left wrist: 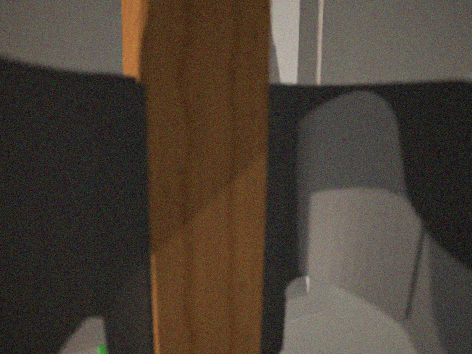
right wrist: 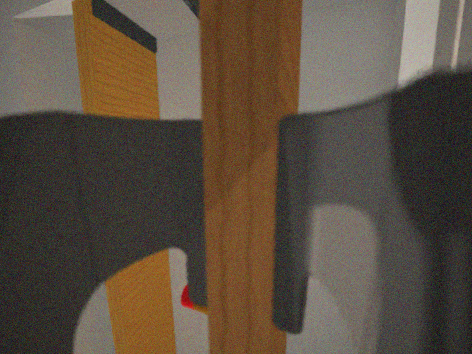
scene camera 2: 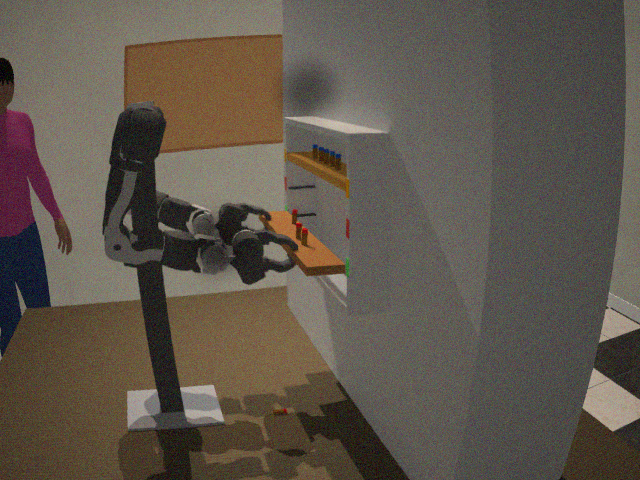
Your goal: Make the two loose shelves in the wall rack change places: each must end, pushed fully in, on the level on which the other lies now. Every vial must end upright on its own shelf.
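The orange-brown shelf (scene camera 2: 323, 257) (left wrist: 207, 40) (right wrist: 250, 60) is in front of the wall rack (scene camera 2: 336, 125), roughly level. Three red-capped vials (scene camera 2: 304, 237) stand upright on it. Another red-capped vial (scene camera 2: 279, 411) lies on the floor. The yellow shelf (scene camera 2: 317, 169) (right wrist: 122, 75) is in the rack's upper part, with several blue-capped vials (scene camera 2: 326, 156) upright on it. My left gripper (scene camera 2: 265, 221) (left wrist: 207, 125) is shut on the orange-brown shelf's front edge, towards its far end. My right gripper (scene camera 2: 294, 255) (right wrist: 241, 200) is shut on the same edge, nearer the camera.
Dark bars (scene camera 2: 302, 187) (right wrist: 125, 27) show inside the rack below the yellow shelf. The rack's near front post bears a red mark (scene camera 2: 347, 227) and a green mark (scene camera 2: 347, 266). The white pedestal base (scene camera 2: 204, 408) is on the floor. A person (scene camera 2: 20, 180) stands at the left.
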